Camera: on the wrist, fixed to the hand. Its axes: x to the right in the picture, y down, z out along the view.
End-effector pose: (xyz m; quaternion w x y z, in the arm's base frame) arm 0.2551 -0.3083 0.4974 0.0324 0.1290 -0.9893 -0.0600
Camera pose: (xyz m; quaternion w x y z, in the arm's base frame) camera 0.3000 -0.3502 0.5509 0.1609 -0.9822 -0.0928 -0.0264
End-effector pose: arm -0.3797 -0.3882 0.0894 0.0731 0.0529 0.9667 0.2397
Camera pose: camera -0.3636 -0.4595 0.1253 0.3268 -0.9301 0.0903 -0.1414
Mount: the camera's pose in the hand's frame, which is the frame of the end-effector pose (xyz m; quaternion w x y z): -0.0298 -0.0447 -0.0612 0.0281 0.0731 -0.0938 -0.9925
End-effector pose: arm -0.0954 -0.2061 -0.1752 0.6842 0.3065 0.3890 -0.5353
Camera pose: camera -0.1550 -0.1509 -0.1809 0.4980 0.3777 -0.2118 0.7513
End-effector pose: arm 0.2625 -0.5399 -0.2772 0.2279 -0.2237 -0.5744 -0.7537
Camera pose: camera 0.2548 -0.5860 -0.3439 0.7792 -0.5098 0.3146 0.1844
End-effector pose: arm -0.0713 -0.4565 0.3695 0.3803 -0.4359 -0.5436 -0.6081
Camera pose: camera -0.1104 -0.5122 0.3249 0.6120 -0.4981 0.5281 0.3139
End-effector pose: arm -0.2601 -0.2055 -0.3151 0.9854 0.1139 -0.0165 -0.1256
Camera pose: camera -0.2961 -0.2267 -0.3850 0.1068 -0.0798 -0.0110 0.9910
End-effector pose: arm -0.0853 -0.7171 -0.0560 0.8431 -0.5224 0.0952 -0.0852
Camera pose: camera -0.1314 -0.7824 -0.0405 0.0138 0.0555 0.6011 0.7971
